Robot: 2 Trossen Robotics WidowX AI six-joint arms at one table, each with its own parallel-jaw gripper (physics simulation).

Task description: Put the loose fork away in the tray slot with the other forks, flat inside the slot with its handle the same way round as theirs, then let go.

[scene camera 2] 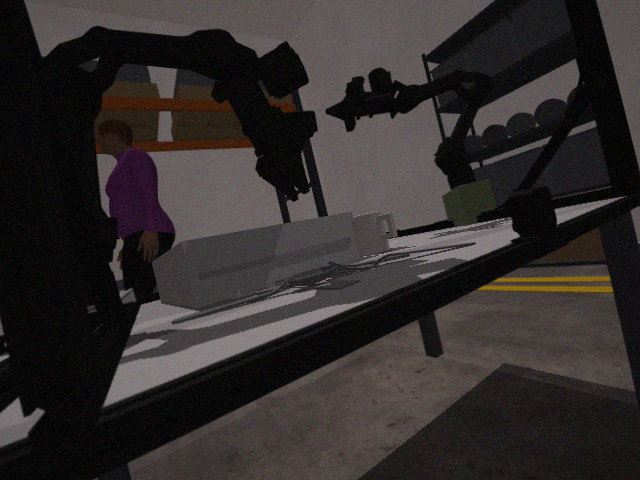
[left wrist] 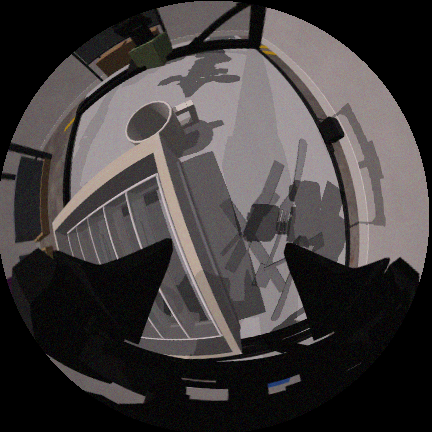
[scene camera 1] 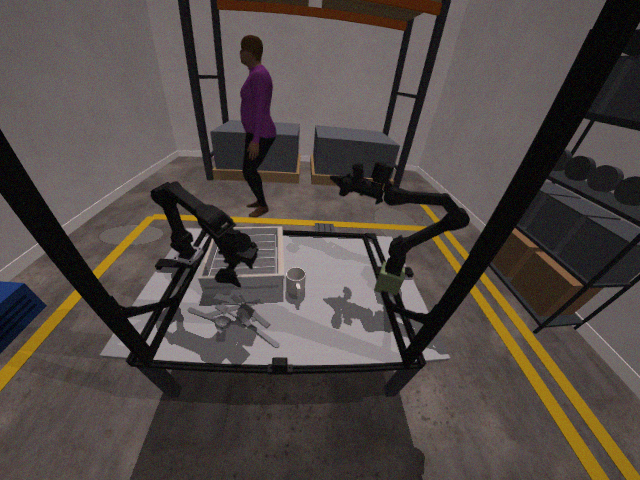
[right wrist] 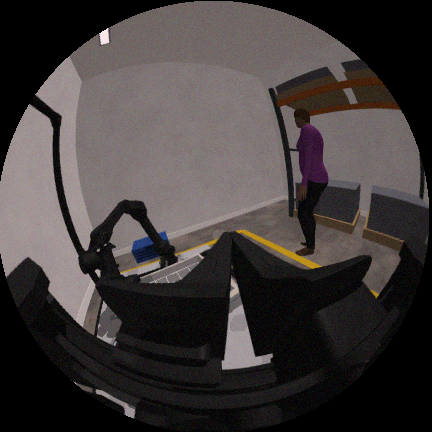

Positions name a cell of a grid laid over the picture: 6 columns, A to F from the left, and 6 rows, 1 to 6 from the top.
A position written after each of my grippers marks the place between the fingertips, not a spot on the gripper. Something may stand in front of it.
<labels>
My right gripper shows in scene camera 2 (D2), in scene camera 1 (D3) and in the right wrist view (D4); in the left wrist view it is out of frame.
</labels>
